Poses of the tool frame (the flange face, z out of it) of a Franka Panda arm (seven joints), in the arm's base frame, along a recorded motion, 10 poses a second.
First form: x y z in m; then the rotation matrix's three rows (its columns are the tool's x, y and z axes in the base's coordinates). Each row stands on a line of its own.
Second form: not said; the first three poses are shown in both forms.
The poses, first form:
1:
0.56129, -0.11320, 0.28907
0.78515, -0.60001, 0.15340
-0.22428, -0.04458, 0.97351
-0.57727, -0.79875, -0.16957
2:
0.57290, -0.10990, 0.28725
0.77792, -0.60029, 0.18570
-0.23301, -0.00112, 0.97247
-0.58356, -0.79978, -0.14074
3:
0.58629, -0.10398, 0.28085
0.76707, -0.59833, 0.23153
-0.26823, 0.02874, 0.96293
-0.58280, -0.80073, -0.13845
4:
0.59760, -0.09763, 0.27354
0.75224, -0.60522, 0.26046
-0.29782, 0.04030, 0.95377
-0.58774, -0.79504, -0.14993
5:
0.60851, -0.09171, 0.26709
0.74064, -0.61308, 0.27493
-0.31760, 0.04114, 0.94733
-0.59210, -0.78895, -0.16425
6:
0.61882, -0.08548, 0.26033
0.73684, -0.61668, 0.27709
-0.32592, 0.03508, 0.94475
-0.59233, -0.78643, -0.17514
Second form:
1: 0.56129, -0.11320, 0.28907, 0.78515, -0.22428, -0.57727, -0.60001, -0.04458, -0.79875
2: 0.57290, -0.10990, 0.28725, 0.77792, -0.23301, -0.58356, -0.60029, -0.00112, -0.79978
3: 0.58629, -0.10398, 0.28085, 0.76707, -0.26823, -0.58280, -0.59833, 0.02874, -0.80073
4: 0.59760, -0.09763, 0.27354, 0.75224, -0.29782, -0.58774, -0.60522, 0.04030, -0.79504
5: 0.60851, -0.09171, 0.26709, 0.74064, -0.31760, -0.59210, -0.61308, 0.04114, -0.78895
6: 0.61882, -0.08548, 0.26033, 0.73684, -0.32592, -0.59233, -0.61668, 0.03508, -0.78643
